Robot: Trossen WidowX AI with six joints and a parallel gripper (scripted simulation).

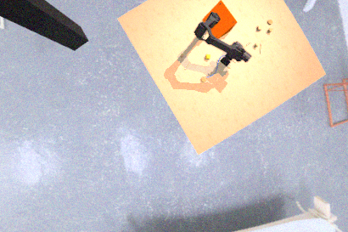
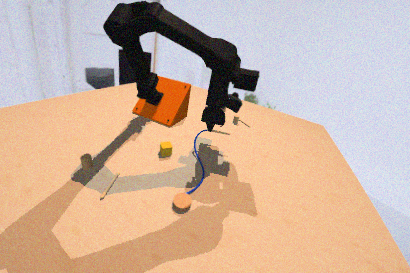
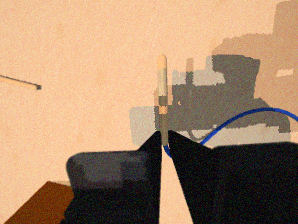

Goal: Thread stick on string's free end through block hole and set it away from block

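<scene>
The yellow wooden block lies 90 mm behind my gripper tip, 120 mm to the right of it and 40 mm below it. Also, from my gripper tip: loose stick 110 mm behind, 310 mm to the right, 60 mm below; round wooden button 50 mm ahead, 240 mm to the right, 50 mm below; short wooden cylinder 200 mm behind, 290 mm to the right, 40 mm below.
</scene>
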